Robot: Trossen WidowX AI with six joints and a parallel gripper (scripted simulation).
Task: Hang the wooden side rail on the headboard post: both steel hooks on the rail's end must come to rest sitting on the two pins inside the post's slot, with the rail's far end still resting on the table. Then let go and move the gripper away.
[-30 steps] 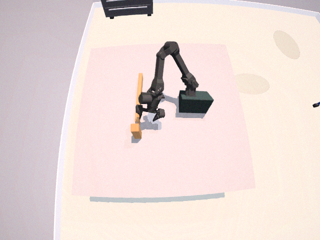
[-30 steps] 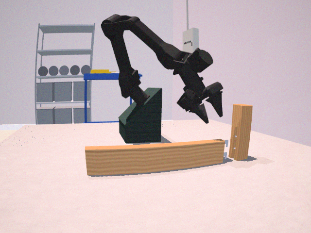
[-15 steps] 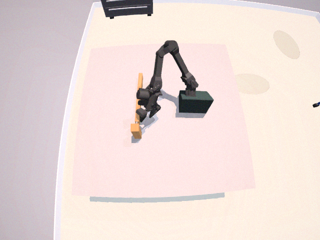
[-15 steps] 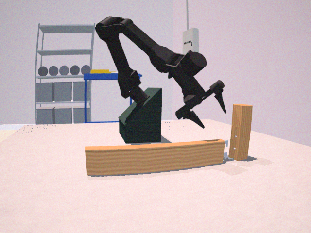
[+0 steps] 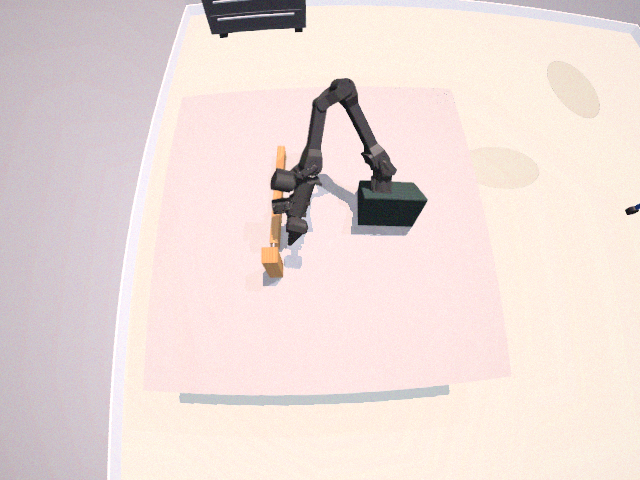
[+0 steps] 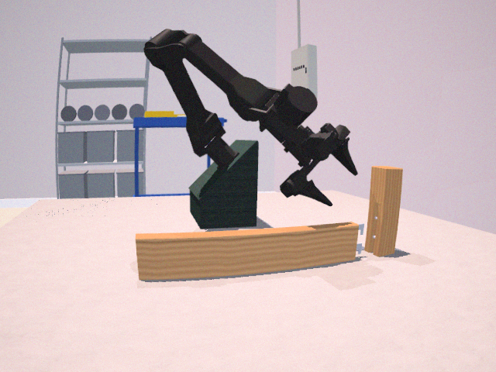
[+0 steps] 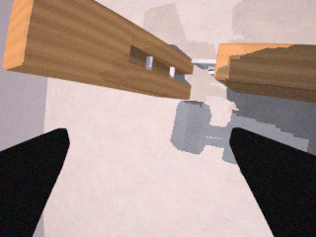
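Now: gripper tip 70 mm to the right of the headboard post, 50 mm short of it and 40 mm above it.
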